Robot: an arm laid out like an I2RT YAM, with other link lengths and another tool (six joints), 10 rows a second.
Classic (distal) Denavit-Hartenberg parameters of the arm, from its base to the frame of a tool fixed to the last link. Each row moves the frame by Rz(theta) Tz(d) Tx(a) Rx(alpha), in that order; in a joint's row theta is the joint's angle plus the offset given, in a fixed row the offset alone. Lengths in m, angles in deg.
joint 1: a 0.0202  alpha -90  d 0.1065  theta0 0
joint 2: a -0.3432  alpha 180  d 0  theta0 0
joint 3: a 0.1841  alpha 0  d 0  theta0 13.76
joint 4: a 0.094  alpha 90  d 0.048  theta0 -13.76
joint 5: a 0  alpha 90  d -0.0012  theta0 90
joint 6: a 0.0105  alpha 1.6  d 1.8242  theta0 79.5
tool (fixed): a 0  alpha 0  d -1.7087  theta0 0
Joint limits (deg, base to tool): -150..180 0..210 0..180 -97..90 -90..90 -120..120
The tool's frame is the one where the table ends.
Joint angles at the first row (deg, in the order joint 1, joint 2, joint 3, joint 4, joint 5, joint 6):
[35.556, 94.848, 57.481, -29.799, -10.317, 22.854]
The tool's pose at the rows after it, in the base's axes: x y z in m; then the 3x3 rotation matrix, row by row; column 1 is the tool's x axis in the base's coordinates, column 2 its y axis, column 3 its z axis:
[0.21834 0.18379 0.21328], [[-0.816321 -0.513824 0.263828], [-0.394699 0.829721 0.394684], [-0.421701 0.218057 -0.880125]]
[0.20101 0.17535 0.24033], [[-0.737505 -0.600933 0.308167], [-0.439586 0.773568 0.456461], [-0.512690 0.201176 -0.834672]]
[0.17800 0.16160 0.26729], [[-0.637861 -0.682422 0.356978], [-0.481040 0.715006 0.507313], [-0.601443 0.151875 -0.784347]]
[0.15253 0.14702 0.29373], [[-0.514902 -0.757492 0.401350], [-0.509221 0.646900 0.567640], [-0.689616 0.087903 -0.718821]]
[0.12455 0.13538 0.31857], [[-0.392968 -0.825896 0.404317], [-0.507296 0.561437 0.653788], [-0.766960 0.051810 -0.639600]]
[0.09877 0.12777 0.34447], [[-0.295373 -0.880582 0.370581], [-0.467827 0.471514 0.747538], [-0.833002 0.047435 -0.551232]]
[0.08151 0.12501 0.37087], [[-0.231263 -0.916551 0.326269], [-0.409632 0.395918 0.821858], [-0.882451 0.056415 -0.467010]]
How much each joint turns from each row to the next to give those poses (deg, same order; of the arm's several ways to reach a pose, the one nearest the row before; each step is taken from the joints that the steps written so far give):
[0.023, -4.652, 0.301, -0.751, -0.906, -3.324]
[0.270, -5.906, 0.977, -2.013, -1.297, -4.588]
[0.563, -6.904, 1.434, -3.380, -0.405, -4.942]
[0.885, -7.021, 1.933, -3.277, -0.694, -4.996]
[1.016, -6.172, 2.029, -2.523, -3.168, -3.786]
[0.806, -4.514, 2.777, -1.819, -5.037, -1.684]
[0.494, -2.156, 3.554, -0.795, -4.905, 0.117]

